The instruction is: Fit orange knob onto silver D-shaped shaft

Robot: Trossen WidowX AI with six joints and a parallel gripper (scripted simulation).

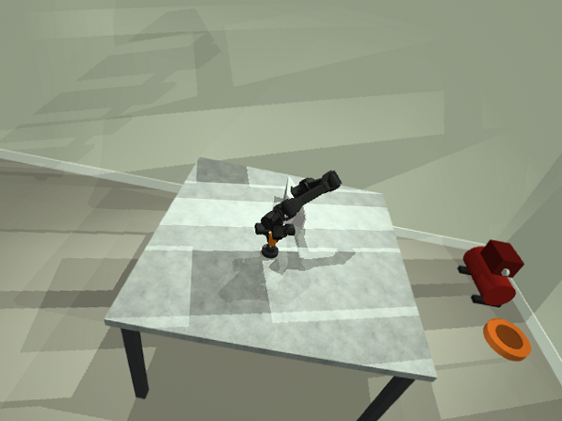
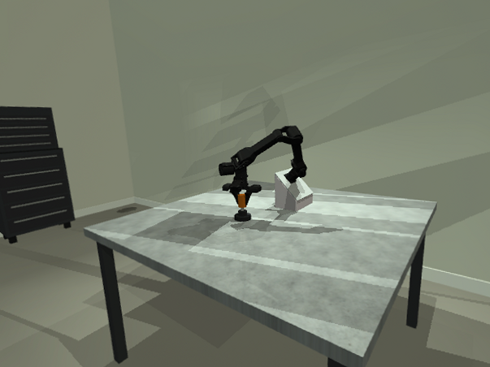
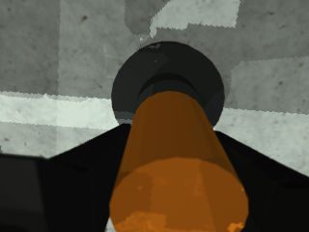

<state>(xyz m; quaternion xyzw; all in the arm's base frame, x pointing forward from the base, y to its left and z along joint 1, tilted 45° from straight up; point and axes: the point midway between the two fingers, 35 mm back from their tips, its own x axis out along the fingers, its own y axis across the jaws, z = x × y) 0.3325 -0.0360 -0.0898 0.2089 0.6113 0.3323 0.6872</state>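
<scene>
My gripper tip is 3 cm below the orange knob. Round my gripper tip: pedestal (4 cm below).
</scene>
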